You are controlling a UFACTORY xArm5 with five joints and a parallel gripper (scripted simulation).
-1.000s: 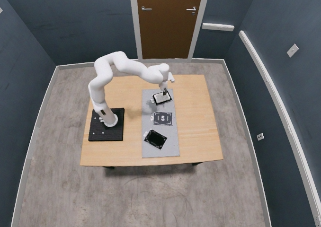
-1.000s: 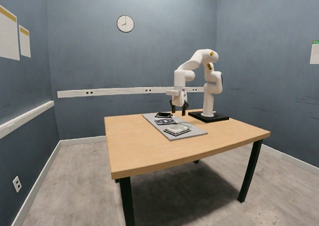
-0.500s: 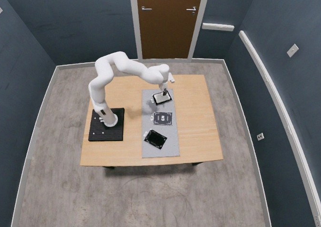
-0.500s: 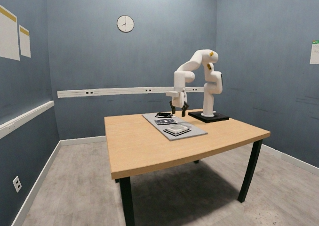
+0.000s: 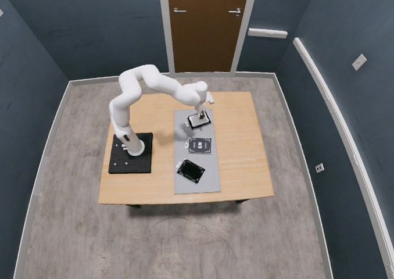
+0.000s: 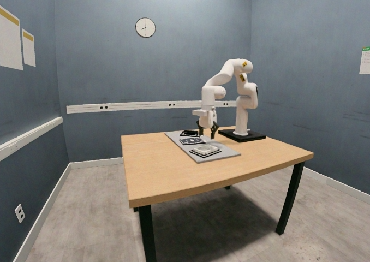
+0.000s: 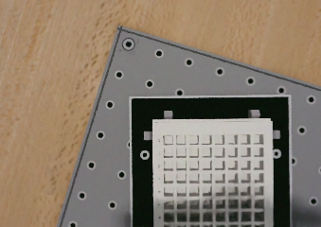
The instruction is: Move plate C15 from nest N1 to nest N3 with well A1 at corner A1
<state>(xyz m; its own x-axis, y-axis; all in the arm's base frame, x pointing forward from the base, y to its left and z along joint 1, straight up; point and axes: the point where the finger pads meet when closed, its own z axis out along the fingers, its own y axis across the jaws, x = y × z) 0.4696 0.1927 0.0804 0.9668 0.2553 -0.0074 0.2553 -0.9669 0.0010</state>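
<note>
The white plate lies 8 cm below my hand. Round my hand: black plate: 10 cm behind, 39 cm to the right, 8 cm below; black nest: 10 cm below.
</note>
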